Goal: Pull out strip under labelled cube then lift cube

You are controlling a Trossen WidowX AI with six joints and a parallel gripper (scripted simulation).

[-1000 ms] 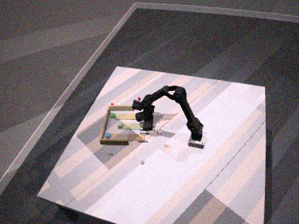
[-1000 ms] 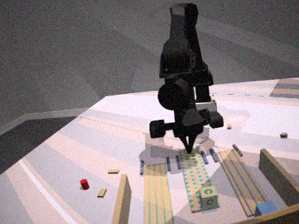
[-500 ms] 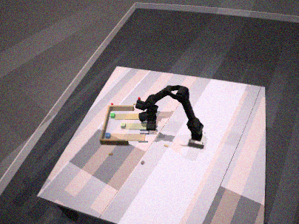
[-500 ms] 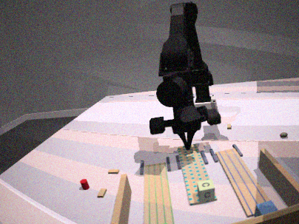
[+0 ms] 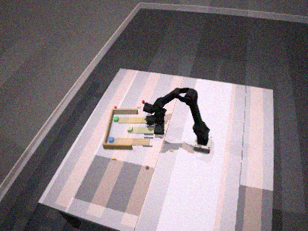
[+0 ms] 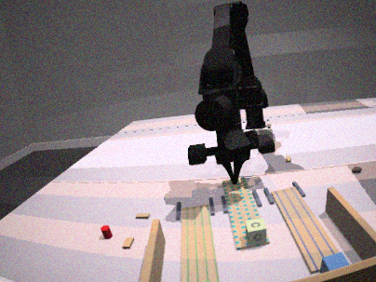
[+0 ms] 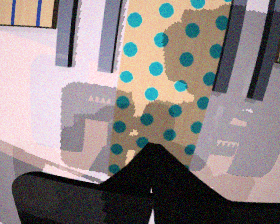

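My gripper tip is now 9 cm short of the dotted strip and 3 cm to the right of it. Also, from my gripper tip: cube 20 cm ahead, 7 cm to the left, 2 cm above.
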